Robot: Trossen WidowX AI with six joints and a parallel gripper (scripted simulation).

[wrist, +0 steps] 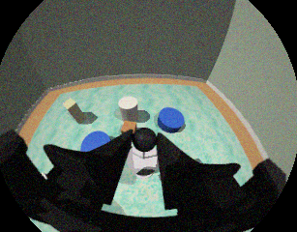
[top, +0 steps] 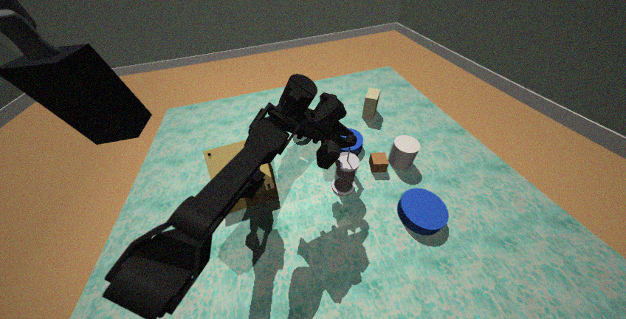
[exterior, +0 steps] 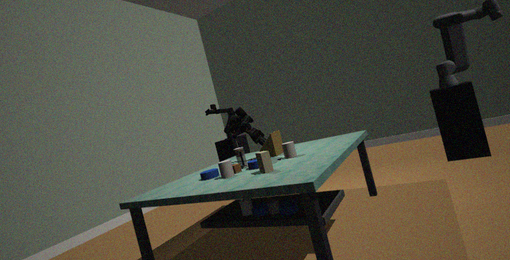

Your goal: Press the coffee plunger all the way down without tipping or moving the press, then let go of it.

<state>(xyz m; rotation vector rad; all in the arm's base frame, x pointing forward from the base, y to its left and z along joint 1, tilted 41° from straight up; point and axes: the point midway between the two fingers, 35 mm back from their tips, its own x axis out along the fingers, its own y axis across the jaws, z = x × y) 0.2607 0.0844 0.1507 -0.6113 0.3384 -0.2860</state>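
The coffee press is 110 mm below my gripper tip and 10 mm to the left of it. Round my gripper tip: brown cube: 200 mm below, 120 mm ahead, 40 mm to the left; tan block: 330 mm to the left, 220 mm ahead, 170 mm below.
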